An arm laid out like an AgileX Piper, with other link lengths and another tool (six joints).
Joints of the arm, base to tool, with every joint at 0 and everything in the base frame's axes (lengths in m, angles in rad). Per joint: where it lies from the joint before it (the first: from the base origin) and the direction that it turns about. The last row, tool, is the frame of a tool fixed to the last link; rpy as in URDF.
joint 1: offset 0.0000 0.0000 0.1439 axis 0 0 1
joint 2: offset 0.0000 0.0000 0.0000 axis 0 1 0
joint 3: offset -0.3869 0.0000 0.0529 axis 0 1 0
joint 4: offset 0.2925 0.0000 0.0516 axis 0.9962 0 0.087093
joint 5: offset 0.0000 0.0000 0.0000 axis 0 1 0
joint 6: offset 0.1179 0.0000 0.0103 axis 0.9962 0 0.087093
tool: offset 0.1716 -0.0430 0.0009 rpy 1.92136 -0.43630 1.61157
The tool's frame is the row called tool.
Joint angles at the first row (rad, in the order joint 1, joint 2, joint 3, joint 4, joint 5, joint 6):
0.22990, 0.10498, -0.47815, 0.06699, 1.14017, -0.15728
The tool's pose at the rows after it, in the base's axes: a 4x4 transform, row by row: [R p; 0 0 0 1], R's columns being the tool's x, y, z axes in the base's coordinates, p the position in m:
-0.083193 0.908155 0.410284 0.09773; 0.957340 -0.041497 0.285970 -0.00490; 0.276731 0.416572 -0.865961 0.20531; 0 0 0 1
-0.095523 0.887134 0.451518 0.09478; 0.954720 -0.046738 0.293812 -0.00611; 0.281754 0.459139 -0.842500 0.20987; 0 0 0 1
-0.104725 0.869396 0.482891 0.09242; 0.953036 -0.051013 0.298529 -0.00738; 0.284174 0.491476 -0.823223 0.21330; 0 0 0 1
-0.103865 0.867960 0.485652 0.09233; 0.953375 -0.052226 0.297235 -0.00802; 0.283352 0.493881 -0.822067 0.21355; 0 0 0 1
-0.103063 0.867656 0.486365 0.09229; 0.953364 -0.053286 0.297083 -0.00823; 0.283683 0.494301 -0.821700 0.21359; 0 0 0 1
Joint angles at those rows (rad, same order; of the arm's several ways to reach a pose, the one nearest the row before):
0.22993, 0.07236, -0.47814, 0.06596, 1.13986, -0.15725
0.22992, 0.02350, -0.47816, 0.06408, 1.13988, -0.15700
0.22993, -0.01417, -0.47814, 0.06147, 1.13987, -0.15699
0.22991, -0.01674, -0.47814, 0.05920, 1.13986, -0.15614
0.22990, -0.01739, -0.47816, 0.05844, 1.13988, -0.15506

